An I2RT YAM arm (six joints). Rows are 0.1 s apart.
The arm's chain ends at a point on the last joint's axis. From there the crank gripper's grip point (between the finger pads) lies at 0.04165 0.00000 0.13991 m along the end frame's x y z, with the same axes.
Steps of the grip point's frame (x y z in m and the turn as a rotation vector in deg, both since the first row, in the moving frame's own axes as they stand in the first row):
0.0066 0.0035 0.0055 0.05 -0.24 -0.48
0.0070 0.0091 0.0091 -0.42 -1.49 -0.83
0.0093 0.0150 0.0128 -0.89 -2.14 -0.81
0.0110 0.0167 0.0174 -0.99 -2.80 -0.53
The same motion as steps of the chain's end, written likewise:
0.0072 0.0040 0.0053 0.05 -0.24 -0.48
0.0106 0.0086 0.0081 -0.42 -1.49 -0.83
0.0145 0.0134 0.0114 -0.89 -2.14 -0.81
0.0179 0.0146 0.0156 -0.99 -2.80 -0.53

